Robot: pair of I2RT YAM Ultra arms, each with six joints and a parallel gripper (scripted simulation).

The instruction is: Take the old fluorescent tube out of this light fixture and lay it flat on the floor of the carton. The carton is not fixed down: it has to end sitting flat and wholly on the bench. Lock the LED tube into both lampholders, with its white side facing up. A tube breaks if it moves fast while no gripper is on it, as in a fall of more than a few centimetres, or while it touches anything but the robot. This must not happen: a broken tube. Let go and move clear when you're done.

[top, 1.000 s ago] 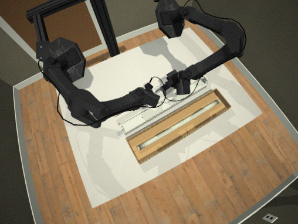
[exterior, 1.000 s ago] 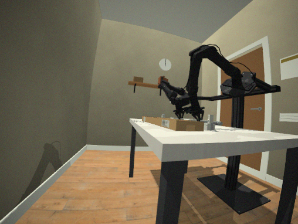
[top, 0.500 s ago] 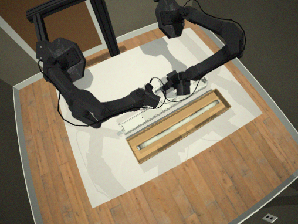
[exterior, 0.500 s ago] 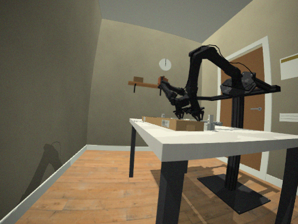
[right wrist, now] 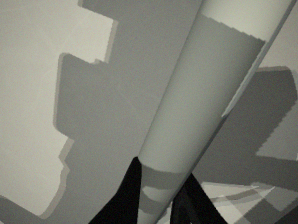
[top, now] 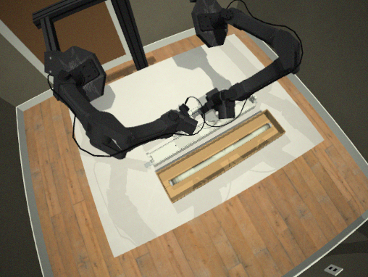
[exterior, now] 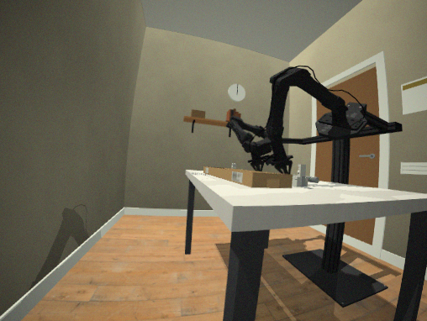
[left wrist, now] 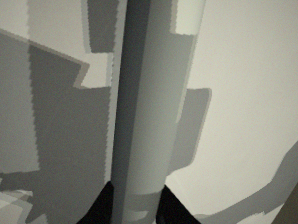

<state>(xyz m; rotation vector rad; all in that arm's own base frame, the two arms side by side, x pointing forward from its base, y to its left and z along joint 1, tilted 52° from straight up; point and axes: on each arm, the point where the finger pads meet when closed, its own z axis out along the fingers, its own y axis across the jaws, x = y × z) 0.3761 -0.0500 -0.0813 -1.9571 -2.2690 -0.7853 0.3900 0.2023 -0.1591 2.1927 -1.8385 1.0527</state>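
The LED tube lies 1 cm behind my right hand, 12 cm to the left of it and 1 cm below it. Round my right hand: brown carton 25 cm ahead, 16 cm to the left, 1 cm below; old fluorescent tube 25 cm ahead, 16 cm to the left, 2 cm below.
The LED tube is 10 mm ahead of my left hand, 120 mm to the right of it and 10 mm below it. The rest, counted from my left hand: brown carton: 270 mm ahead, 80 mm to the right, 10 mm below; then old fluorescent tube: 270 mm ahead, 80 mm to the right, 20 mm below.
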